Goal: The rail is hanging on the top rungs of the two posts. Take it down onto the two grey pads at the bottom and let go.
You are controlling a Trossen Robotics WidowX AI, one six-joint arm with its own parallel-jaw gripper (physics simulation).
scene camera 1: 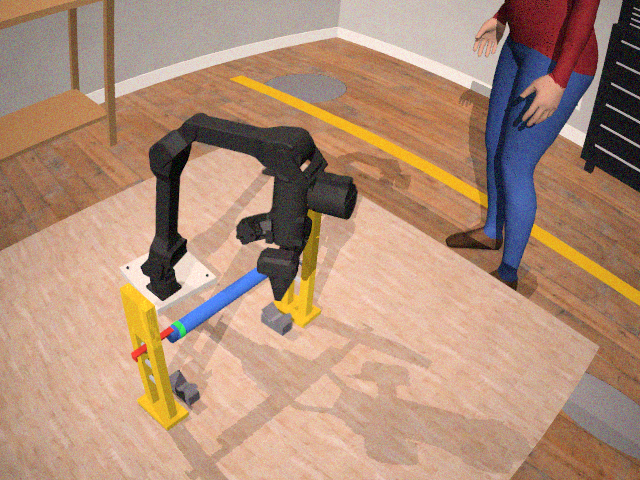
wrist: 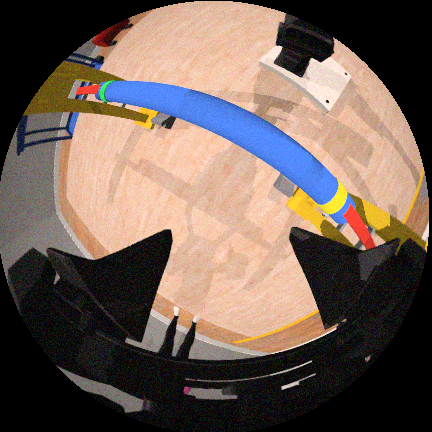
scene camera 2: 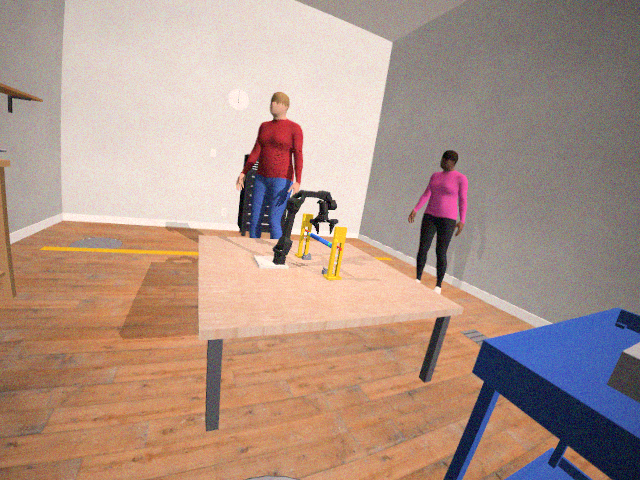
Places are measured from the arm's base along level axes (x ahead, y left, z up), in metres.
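Where they show: gripper, between the fingertips: [scene camera 1: 282,287] [wrist: 233,234] [scene camera 2: 324,234]; arm's base, origin of its link: [scene camera 1: 163,287] [wrist: 291,62] [scene camera 2: 278,262].
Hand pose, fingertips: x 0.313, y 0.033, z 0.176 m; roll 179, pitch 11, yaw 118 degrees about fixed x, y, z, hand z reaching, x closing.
Note:
Each offset is from my fingertips to the top centre of the thing. "pt": to the spot under its first point. Level surfaces: height alone.
The blue rail {dx -0.069, dy -0.069, dz -0.004 m} [scene camera 1: 222,302] [scene camera 2: 320,239] [wrist: 240,130] has red ends and green and yellow bands. It hangs level across the upper rungs of the near yellow post {dx -0.074, dy -0.269, dz +0.106 m} [scene camera 1: 159,361] [scene camera 2: 337,253] and the far yellow post {pt dx -0.030, dy +0.121, dz -0.001 m} [scene camera 1: 311,248] [scene camera 2: 305,235]. A grey pad {dx -0.073, dy -0.207, dz -0.150 m} [scene camera 1: 184,388] [wrist: 162,119] is by the near post's foot, and another grey pad {dx -0.065, dy +0.069, dz -0.150 m} [scene camera 1: 276,318] [scene camera 2: 306,256] [wrist: 286,185] by the far post's foot. My gripper [scene camera 1: 288,281] [scene camera 2: 324,230] [wrist: 233,234] is open and empty, near the rail's yellow-banded end and apart from it. In scene camera 1, it hides that end.
The arm's white base plate [scene camera 1: 201,273] [wrist: 320,90] is behind the rail on the wooden table {dz -0.194 m} [scene camera 1: 542,361] [scene camera 2: 258,304]. A person in red [scene camera 1: 547,31] [scene camera 2: 279,149] and a person in pink [scene camera 2: 448,196] stand beyond the table. A blue cart [scene camera 2: 558,356] is at the right in scene camera 2.

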